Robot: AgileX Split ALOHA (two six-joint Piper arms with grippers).
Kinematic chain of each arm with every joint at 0, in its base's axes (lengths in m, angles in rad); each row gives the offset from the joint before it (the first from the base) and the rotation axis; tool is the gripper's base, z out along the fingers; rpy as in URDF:
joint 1: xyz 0 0 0.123 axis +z
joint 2: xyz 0 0 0 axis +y
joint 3: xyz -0.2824 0 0.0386 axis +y
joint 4: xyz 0.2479 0 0.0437 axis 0.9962 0 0.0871
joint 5: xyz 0 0 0 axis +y
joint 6: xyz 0.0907 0 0.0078 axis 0.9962 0 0.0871
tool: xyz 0 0 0 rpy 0 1.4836 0
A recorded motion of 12 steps. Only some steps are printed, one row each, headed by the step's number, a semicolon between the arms.
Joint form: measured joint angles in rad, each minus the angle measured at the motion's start. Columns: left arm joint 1, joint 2, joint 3, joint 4, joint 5, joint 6; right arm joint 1, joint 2, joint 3, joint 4, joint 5, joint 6.
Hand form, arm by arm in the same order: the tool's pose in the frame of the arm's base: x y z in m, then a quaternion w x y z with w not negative. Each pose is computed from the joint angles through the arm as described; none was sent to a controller.
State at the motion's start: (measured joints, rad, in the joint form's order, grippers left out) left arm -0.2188 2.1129 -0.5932 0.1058 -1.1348 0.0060; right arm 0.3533 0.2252 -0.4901 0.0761 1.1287 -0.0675
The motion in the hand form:
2: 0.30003 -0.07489 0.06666 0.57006 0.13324 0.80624 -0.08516; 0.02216 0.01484 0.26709 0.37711 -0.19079 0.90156 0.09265
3: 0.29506 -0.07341 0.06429 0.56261 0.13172 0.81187 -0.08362; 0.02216 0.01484 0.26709 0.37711 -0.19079 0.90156 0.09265
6: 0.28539 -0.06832 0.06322 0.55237 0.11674 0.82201 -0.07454; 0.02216 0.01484 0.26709 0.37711 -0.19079 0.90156 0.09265
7: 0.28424 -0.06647 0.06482 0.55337 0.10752 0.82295 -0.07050; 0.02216 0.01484 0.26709 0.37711 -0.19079 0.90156 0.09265
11: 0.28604 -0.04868 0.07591 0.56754 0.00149 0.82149 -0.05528; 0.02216 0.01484 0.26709 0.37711 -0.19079 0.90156 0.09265
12: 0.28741 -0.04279 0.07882 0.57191 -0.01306 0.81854 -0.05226; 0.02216 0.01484 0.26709 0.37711 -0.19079 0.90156 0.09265
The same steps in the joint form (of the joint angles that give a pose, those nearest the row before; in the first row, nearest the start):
2: 0.0000 0.0000 0.0457 -0.0089 -0.0017 0.0000; 0.0001 0.0000 0.0000 -0.0001 0.0000 0.0001
3: 0.0000 0.0000 0.0644 -0.0134 -0.0016 0.0000; 0.0001 0.0000 0.0000 -0.0001 0.0000 0.0001
6: 0.0000 -0.0130 0.1052 -0.0482 -0.0017 -0.0019; 0.0001 0.0000 0.0000 -0.0001 0.0000 0.0001
7: 0.0000 -0.0214 0.1126 -0.0672 -0.0017 -0.0048; 0.0001 0.0000 0.0000 -0.0001 0.0000 0.0001
11: 0.0213 -0.0652 0.1261 -0.2076 -0.0017 -0.0929; 0.0001 0.0000 0.0000 -0.0001 0.0000 0.0001
12: 0.0408 -0.0753 0.1261 -0.2124 -0.0017 -0.1032; 0.0001 0.0000 0.0000 -0.0001 0.0000 0.0001

